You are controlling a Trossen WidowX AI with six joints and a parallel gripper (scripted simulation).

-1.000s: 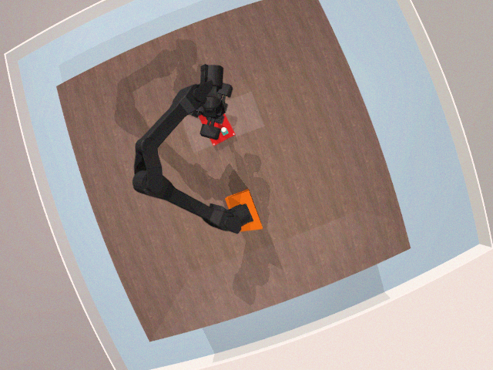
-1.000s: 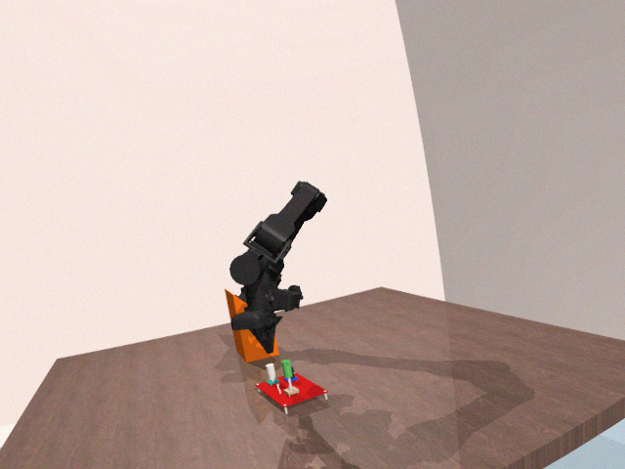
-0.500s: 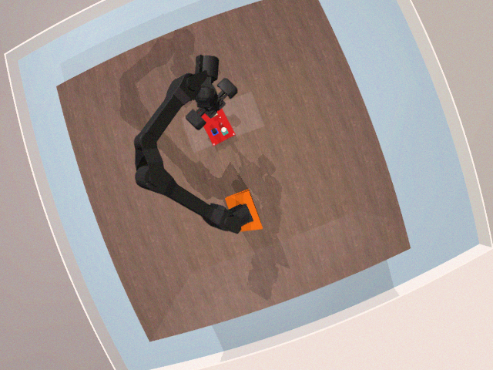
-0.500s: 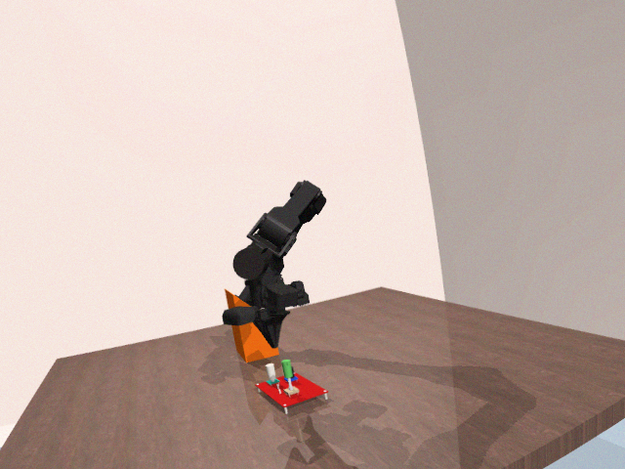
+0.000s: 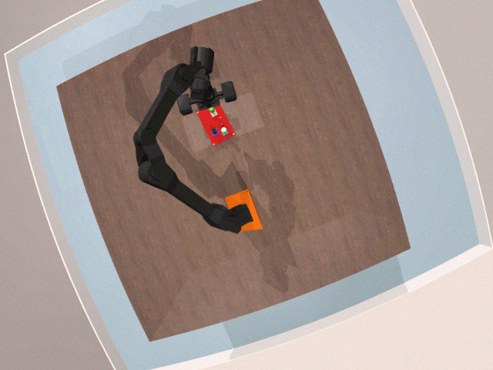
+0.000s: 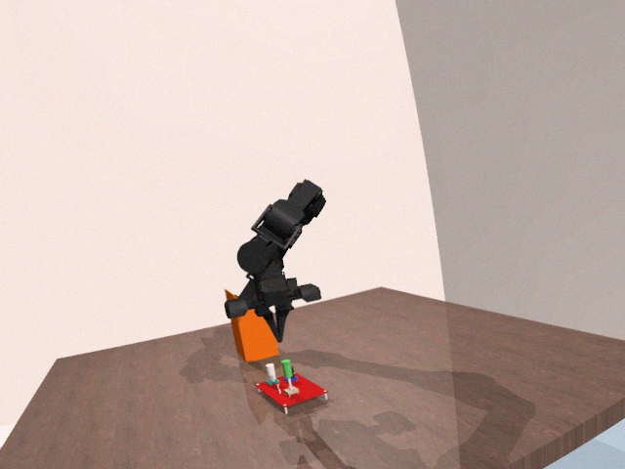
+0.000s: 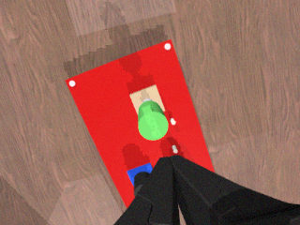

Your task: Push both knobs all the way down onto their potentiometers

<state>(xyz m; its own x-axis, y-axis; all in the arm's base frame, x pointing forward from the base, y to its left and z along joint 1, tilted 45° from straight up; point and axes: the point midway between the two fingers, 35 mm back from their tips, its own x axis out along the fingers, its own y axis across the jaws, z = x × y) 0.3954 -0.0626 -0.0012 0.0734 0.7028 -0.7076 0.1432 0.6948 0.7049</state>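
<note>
Right now my gripper tip is 1 cm short of the green knob and 6 cm above it. Round my gripper tip: cream knob: 8 cm behind, 1 cm to the right, 9 cm below.
</note>
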